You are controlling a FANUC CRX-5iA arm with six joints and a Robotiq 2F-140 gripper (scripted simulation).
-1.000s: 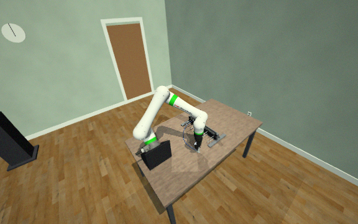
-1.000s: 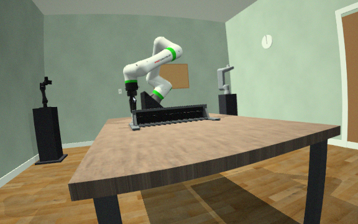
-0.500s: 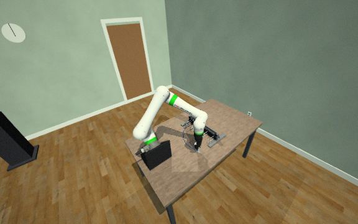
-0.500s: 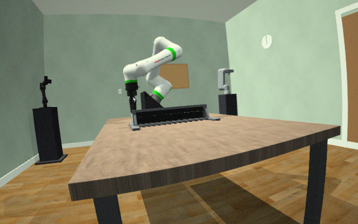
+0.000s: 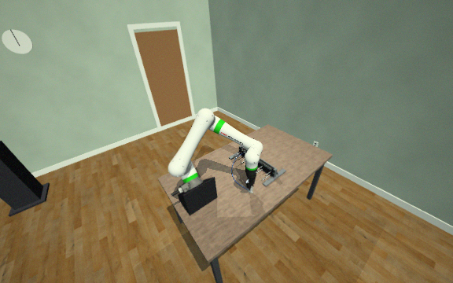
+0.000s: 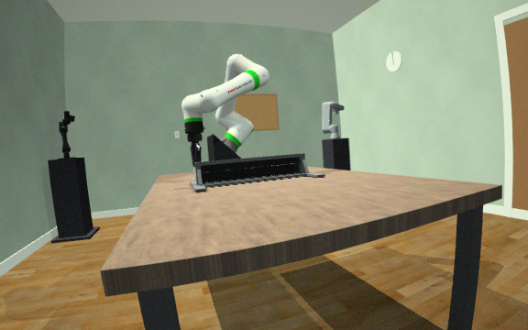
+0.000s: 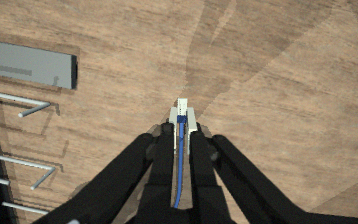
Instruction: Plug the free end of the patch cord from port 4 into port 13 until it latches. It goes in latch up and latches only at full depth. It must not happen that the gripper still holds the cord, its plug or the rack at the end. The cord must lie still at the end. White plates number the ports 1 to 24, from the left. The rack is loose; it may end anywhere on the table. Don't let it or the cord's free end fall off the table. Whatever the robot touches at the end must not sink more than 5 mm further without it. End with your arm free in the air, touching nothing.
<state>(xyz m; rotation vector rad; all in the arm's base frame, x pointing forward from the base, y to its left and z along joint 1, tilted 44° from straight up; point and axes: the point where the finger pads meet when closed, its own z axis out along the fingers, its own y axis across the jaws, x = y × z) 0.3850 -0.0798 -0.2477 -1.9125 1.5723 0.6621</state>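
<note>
My gripper is now 30 mm above the free end of patch cord and 10 mm to the left of it.
</note>
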